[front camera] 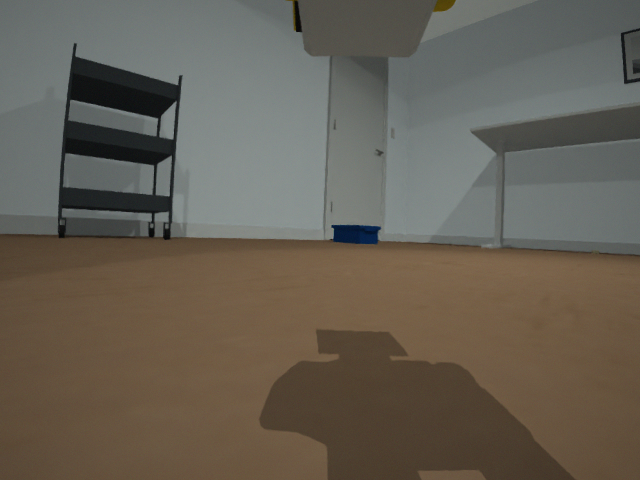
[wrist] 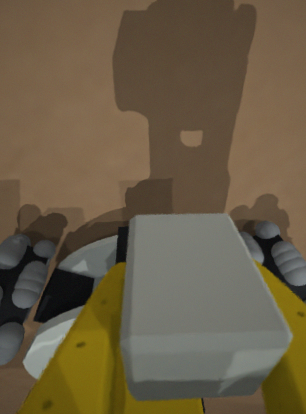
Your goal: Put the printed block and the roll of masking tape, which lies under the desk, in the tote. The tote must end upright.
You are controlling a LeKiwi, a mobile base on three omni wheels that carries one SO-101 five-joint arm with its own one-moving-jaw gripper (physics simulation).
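Frame: origin at the arm's base, x right, y ahead, z up, level; centimetres.
Where they show: end effector, tool point: (wrist: 131,277).
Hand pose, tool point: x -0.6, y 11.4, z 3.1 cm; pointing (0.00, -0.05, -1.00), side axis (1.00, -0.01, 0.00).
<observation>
After its pixels a point has its place.
The printed block (front camera: 368,31) @(x 1.0, y 11.6, z 1.9 cm) (wrist: 182,300) @(x 0.5, y 13.0, z 4.9 cm) is a pale grey box. It shows at the top edge of the front view and large in the lower middle of the wrist view. My yellow gripper (front camera: 370,10) (wrist: 189,270) is shut on it, with one jaw on each side, and holds it raised above the floor. The blue tote (front camera: 355,234) @(x 17.8, y 208.6, z -3.0 cm) stands upright on the floor far ahead, in front of the door. The white desk (front camera: 558,129) @(x 171.4, y 217.7, z 83.6 cm) is at the far right. A tiny yellowish thing (front camera: 595,252) @(x 195.9, y 206.4, z -8.2 cm) lies on the floor under it, too small to tell if it is the masking tape.
A dark three-shelf cart (front camera: 121,200) @(x -88.2, y 123.6, z 7.5 cm) on casters stands against the wall at left. The desk's leg (front camera: 499,198) @(x 144.1, y 255.0, z 33.1 cm) stands to the right of the tote. A door (front camera: 355,144) @(x 21.9, y 294.7, z 82.9 cm) is behind the tote. My base's wheels (wrist: 30,285) show in the wrist view, and the arm's shadow falls on the floor ahead.
</observation>
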